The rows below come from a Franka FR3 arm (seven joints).
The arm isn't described. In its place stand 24 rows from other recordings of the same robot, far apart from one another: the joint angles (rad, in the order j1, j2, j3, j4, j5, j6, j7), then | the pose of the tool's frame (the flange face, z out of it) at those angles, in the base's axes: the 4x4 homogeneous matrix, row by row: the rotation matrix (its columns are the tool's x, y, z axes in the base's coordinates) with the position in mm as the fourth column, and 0 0 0 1 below.
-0.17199 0.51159 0.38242 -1.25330 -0.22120 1.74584 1.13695 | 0.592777, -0.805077, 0.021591, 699.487; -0.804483, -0.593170, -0.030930, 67.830; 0.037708, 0.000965, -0.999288, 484.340; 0, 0, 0, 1
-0.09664 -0.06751 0.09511 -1.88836 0.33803 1.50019 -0.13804 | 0.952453, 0.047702, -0.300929, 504.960; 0.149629, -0.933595, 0.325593, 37.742; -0.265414, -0.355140, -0.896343, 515.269; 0, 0, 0, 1
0.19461 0.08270 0.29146 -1.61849 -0.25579 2.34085 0.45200 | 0.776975, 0.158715, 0.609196, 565.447; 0.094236, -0.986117, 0.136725, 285.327; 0.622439, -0.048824, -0.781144, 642.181; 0, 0, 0, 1
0.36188 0.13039 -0.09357 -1.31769 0.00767 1.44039 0.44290 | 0.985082, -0.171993, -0.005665, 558.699; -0.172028, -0.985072, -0.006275, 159.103; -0.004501, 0.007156, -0.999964, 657.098; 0, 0, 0, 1
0.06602 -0.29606 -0.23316 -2.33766 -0.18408 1.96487 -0.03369 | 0.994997, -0.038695, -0.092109, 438.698; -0.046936, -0.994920, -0.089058, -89.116; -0.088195, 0.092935, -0.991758, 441.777; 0, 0, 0, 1
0.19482 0.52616 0.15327 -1.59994 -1.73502 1.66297 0.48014 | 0.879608, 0.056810, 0.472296, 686.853; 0.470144, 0.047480, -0.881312, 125.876; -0.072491, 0.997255, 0.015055, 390.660; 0, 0, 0, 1
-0.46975 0.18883 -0.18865 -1.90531 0.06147 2.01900 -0.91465 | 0.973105, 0.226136, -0.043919, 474.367; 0.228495, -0.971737, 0.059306, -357.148; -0.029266, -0.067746, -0.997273, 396.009; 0, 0, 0, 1
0.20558 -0.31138 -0.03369 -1.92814 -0.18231 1.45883 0.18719 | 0.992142, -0.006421, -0.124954, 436.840; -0.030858, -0.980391, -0.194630, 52.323; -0.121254, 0.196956, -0.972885, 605.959; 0, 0, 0, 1
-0.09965 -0.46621 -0.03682 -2.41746 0.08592 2.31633 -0.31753 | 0.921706, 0.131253, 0.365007, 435.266; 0.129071, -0.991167, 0.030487, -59.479; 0.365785, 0.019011, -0.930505, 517.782; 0, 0, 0, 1
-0.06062 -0.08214 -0.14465 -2.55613 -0.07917 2.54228 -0.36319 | 0.973998, 0.218284, 0.060662, 444.646; 0.221188, -0.974140, -0.046121, -90.998; 0.049026, 0.058339, -0.997092, 303.078; 0, 0, 0, 1
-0.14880 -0.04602 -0.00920 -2.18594 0.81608 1.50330 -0.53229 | 0.952093, -0.014192, -0.305479, 469.239; 0.243331, -0.569881, 0.784873, 8.338; -0.185226, -0.821604, -0.539127, 406.596; 0, 0, 0, 1
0.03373 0.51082 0.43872 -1.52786 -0.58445 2.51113 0.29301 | 0.740227, 0.388059, 0.549067, 672.478; 0.418247, -0.905159, 0.075869, 281.917; 0.526435, 0.173485, -0.832328, 441.079; 0, 0, 0, 1
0.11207 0.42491 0.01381 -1.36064 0.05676 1.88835 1.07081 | 0.572593, -0.814343, 0.094778, 690.908; -0.819826, -0.568082, 0.071888, 89.921; -0.004700, -0.118864, -0.992899, 488.421; 0, 0, 0, 1
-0.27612 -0.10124 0.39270 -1.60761 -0.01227 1.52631 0.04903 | 0.997732, 0.064855, 0.018026, 515.929; 0.065672, -0.996629, -0.049179, 70.587; 0.014776, 0.050251, -0.998627, 653.390; 0, 0, 0, 1
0.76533 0.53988 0.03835 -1.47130 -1.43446 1.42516 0.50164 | 0.822021, 0.010557, 0.569360, 555.607; 0.567904, -0.088993, -0.818269, 399.012; 0.042031, 0.995976, -0.079150, 425.383; 0, 0, 0, 1
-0.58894 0.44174 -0.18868 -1.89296 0.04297 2.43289 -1.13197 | 0.940996, 0.335971, 0.040618, 463.109; 0.338416, -0.934532, -0.110107, -445.318; 0.000966, 0.117356, -0.993089, 284.056; 0, 0, 0, 1
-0.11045 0.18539 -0.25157 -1.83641 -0.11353 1.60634 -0.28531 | 0.904019, -0.047818, -0.424810, 519.801; -0.055875, -0.998417, -0.006520, -203.384; -0.423825, 0.029630, -0.905259, 406.092; 0, 0, 0, 1
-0.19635 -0.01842 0.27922 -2.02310 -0.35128 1.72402 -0.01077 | 0.946801, 0.232141, -0.222886, 517.943; 0.139966, -0.920683, -0.364351, 11.675; -0.289788, 0.313772, -0.904196, 441.606; 0, 0, 0, 1
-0.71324 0.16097 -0.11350 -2.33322 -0.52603 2.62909 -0.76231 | 0.921598, 0.382529, -0.065794, 366.741; 0.344181, -0.883743, -0.317076, -380.732; -0.179436, 0.269572, -0.946115, 279.309; 0, 0, 0, 1
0.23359 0.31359 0.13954 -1.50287 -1.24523 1.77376 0.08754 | 0.857744, 0.267332, 0.439101, 654.222; 0.507035, -0.299041, -0.808387, 153.101; -0.084798, 0.916029, -0.392047, 539.723; 0, 0, 0, 1
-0.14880 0.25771 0.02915 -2.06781 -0.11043 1.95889 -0.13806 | 0.927867, 0.083780, -0.363379, 535.882; 0.069683, -0.996226, -0.051757, -71.876; -0.366343, 0.022702, -0.930203, 283.424; 0, 0, 0, 1
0.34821 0.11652 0.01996 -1.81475 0.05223 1.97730 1.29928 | 0.581461, -0.813181, 0.025281, 558.707; -0.812728, -0.579159, 0.063623, 218.635; -0.037095, -0.057541, -0.997654, 476.285; 0, 0, 0, 1
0.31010 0.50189 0.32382 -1.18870 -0.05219 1.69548 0.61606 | 0.999243, -0.017808, -0.034582, 597.748; -0.014292, -0.994945, 0.099395, 365.979; -0.036177, -0.098825, -0.994447, 512.581; 0, 0, 0, 1
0.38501 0.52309 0.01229 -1.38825 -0.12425 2.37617 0.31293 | 0.880940, 0.157350, 0.446301, 688.698; 0.126008, -0.987049, 0.099275, 285.385; 0.456143, -0.031218, -0.889359, 458.929; 0, 0, 0, 1
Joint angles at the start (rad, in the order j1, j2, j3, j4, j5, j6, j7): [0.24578 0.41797 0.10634 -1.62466 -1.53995 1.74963 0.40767]
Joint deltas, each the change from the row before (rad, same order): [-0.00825 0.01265 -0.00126 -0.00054 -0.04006 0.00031 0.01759]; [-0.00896 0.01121 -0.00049 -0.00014 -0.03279 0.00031 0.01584]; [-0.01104 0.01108 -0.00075 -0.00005 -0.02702 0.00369 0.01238]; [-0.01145 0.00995 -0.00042 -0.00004 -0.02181 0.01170 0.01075]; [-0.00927 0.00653 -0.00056 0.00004 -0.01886 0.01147 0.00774]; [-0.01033 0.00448 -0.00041 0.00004 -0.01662 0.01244 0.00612]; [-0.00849 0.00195 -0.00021 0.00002 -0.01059 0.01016 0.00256]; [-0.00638 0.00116 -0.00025 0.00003 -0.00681 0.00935 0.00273]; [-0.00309 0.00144 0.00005 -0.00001 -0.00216 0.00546 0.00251]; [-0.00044 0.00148 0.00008 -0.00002 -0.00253 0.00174 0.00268]
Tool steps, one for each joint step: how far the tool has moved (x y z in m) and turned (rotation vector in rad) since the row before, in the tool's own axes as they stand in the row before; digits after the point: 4 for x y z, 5 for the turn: [0.0011 -0.0046 0.0076 -0.03270 0.00535 -0.00109]; [0.0006 -0.0043 0.0072 -0.02591 0.00346 0.00003]; [0.0001 -0.0049 0.0082 -0.01903 0.00240 -0.00227]; [0.0004 -0.0052 0.0074 -0.01069 0.00767 -0.00213]; [0.0002 -0.0033 0.0057 -0.00904 0.00855 -0.00168]; [-0.0004 -0.0022 0.0061 -0.00693 0.00767 -0.00109]; [-0.0007 -0.0009 0.0048 -0.00346 0.00506 -0.00123]; [-0.0005 -0.0006 0.0035 -0.00090 0.00473 0.00035]; [-0.0001 -0.0011 0.0016 0.00139 0.00274 0.00079]; [0.0003 -0.0009 0.0002 -0.00075 0.00229 0.00070]
